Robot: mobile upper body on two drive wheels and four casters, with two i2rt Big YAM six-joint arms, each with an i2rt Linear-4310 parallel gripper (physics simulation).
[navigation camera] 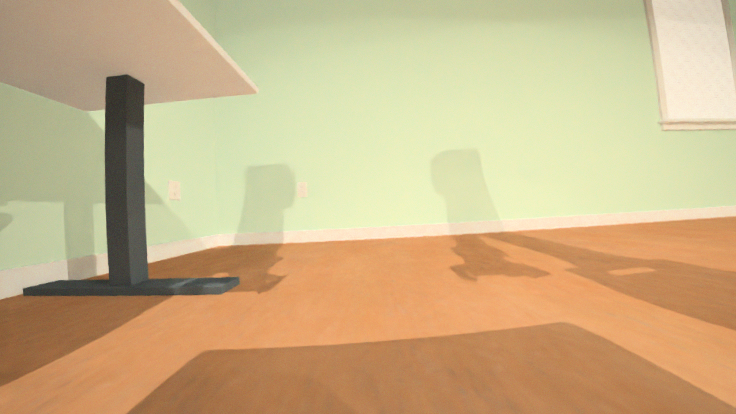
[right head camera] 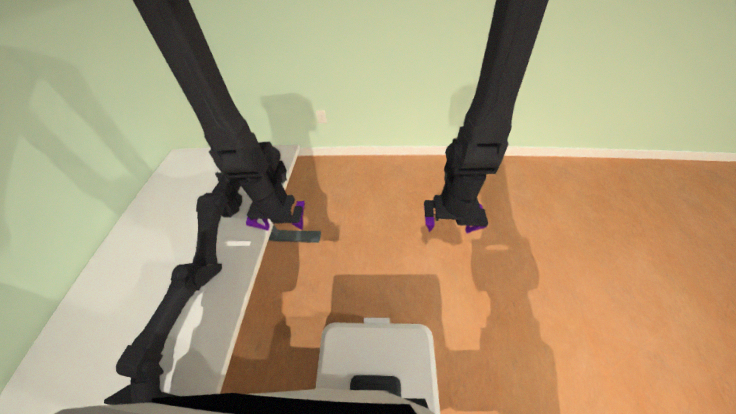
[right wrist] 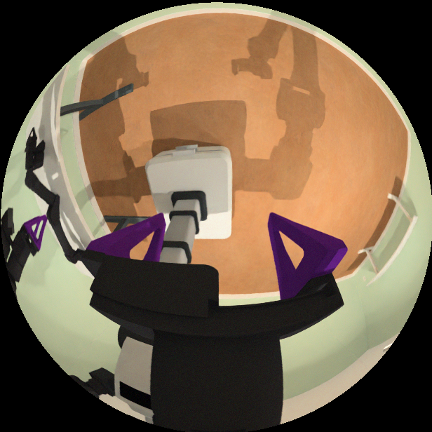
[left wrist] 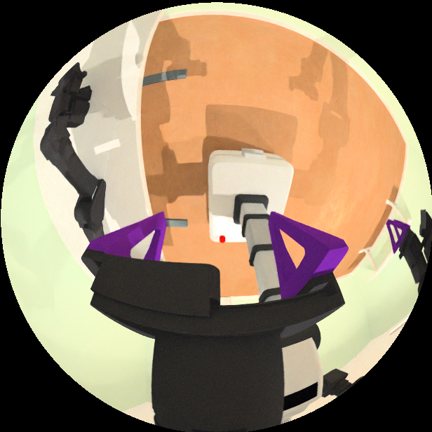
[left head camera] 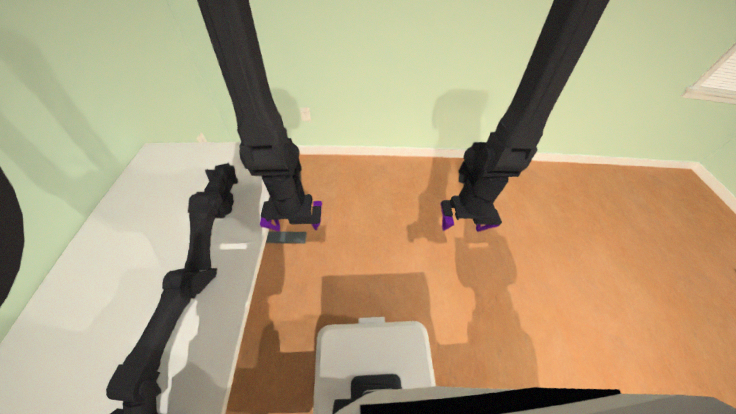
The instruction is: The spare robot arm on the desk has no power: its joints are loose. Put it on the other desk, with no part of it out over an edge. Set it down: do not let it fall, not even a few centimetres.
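Observation:
The spare robot arm (left head camera: 199,236) (right head camera: 206,236) (left wrist: 75,162) is black and lies bent along the white desk (left head camera: 102,257) (right head camera: 102,267) at the left of the head views. Its far end lies near the desk's back; its base end is at the bottom, partly hidden by my body in the left head view. My left gripper (left head camera: 294,226) (right head camera: 279,225) (left wrist: 217,217) is open and empty, high near the desk's long right edge, to the right of the spare arm. My right gripper (left head camera: 467,226) (right head camera: 452,228) (right wrist: 216,218) is open and empty, above the floor. I cannot make out the other desk.
A dark desk foot (left head camera: 286,237) (right head camera: 298,236) sticks out past the desk's right edge; its leg (navigation camera: 126,180) stands at left in the navigation view. My white base (left head camera: 373,350) is beside the desk. Green walls stand behind and at left, with a window (navigation camera: 692,61) at right.

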